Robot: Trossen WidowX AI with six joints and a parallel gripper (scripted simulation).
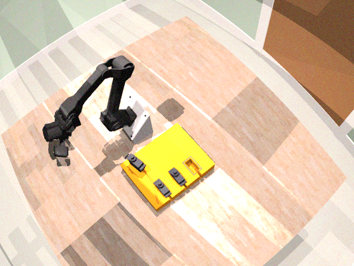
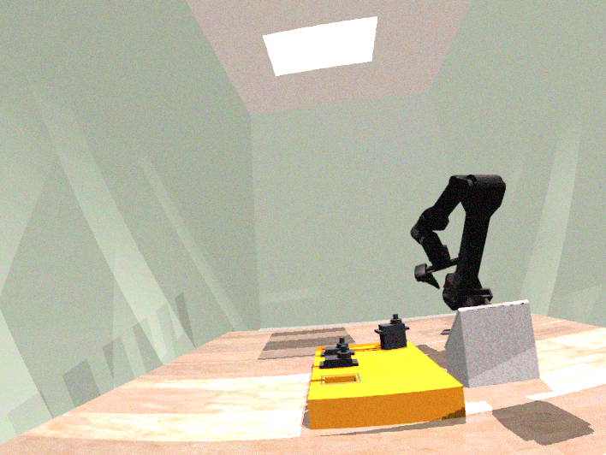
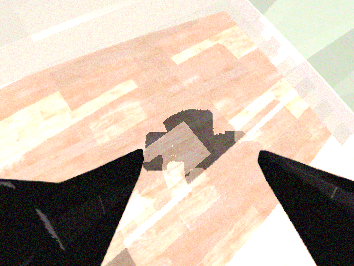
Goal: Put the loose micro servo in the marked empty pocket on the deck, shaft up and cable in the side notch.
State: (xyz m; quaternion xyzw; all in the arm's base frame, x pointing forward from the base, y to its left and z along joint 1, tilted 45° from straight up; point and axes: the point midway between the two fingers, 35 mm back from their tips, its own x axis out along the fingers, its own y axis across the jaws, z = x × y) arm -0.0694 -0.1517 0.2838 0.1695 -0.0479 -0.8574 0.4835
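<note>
Right now the yellow deck is 30 cm ahead of my gripper tip, 32 cm to the left of it and 14 cm below it.
</note>
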